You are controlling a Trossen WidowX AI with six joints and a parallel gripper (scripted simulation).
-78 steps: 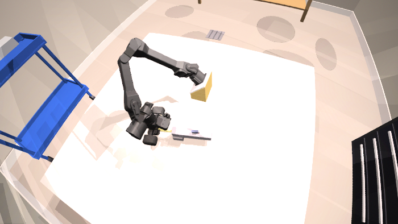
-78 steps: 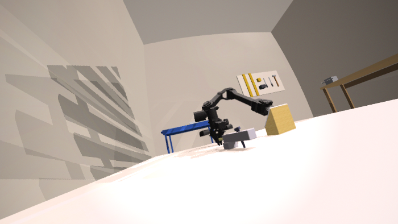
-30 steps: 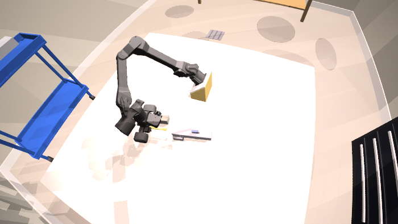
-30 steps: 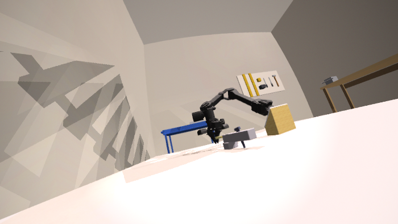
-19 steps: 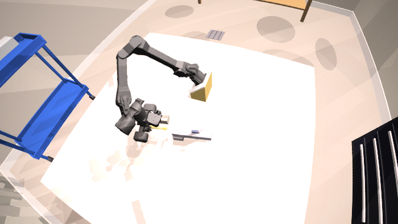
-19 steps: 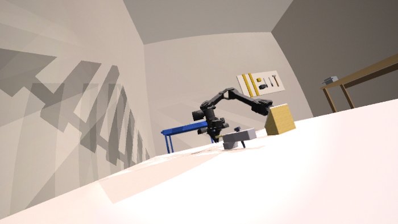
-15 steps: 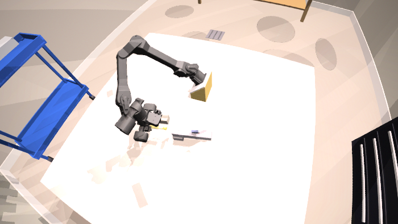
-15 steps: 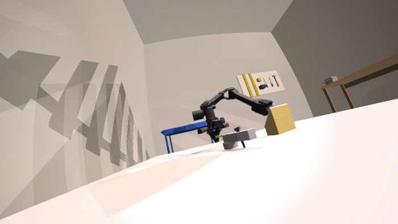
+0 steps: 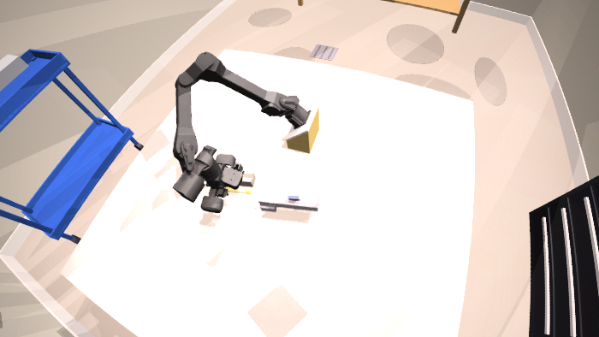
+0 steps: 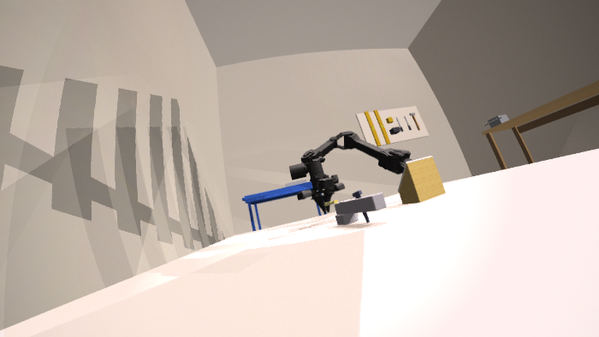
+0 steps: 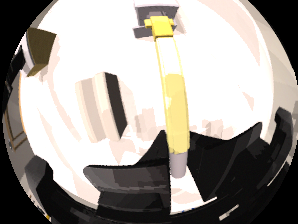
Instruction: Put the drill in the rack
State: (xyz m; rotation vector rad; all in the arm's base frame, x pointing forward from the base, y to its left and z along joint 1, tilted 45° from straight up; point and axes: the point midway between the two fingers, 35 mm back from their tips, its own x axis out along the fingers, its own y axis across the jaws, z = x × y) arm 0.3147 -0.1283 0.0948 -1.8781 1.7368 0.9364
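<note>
The yellow drill is 10 mm behind my gripper tip, 40 mm to the left of it and 30 mm above it. Also, from my gripper tip: tan rack: 70 mm behind, 20 mm to the left, 20 mm below; then pin: 40 mm behind, 220 mm to the left, 10 mm above; then grey block: 30 mm behind, 200 mm to the left.
</note>
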